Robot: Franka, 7 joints.
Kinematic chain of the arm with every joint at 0, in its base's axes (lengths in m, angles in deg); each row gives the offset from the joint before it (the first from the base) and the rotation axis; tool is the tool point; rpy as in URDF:
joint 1: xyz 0 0 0.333 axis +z
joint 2: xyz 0 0 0 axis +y
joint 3: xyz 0 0 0.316 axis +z
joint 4: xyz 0.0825 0 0 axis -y
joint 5: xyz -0.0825 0 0.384 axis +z
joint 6: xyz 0 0 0 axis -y
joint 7: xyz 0.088 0 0 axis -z
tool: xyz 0 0 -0.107 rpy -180 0 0
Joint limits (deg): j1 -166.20..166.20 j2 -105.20..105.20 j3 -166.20..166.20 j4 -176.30..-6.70 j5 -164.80..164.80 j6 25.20..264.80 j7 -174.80..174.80
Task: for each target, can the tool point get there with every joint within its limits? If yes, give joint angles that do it. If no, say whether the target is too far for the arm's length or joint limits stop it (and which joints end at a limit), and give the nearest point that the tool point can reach.
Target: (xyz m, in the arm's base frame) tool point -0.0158 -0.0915 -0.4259
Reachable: no: joint limits stop it (at a limit: joint 2) | nearest point -0.0207 -0.1199 -0.3356 | short by 0.095 m
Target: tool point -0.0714 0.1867 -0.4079
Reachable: no: joint limits stop it (at a limit: joint 2) | nearest point -0.0741 0.1938 -0.3553 | short by 0.053 m
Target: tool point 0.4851 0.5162 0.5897
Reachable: yes | joints 27.59 35.36 23.90 -51.40 28.16 87.88 -69.80
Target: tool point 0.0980 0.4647 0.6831
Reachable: yes | joints -63.79 -2.06 130.56 -78.58 37.10 47.60 20.29
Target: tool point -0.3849 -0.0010 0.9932
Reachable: yes | joints -11.20 -53.68 -32.90 -53.07 -49.16 223.21 68.14
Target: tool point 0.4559 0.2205 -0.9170
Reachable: no: too far | nearest point 0.3512 0.1698 -0.3499 | short by 0.579 m
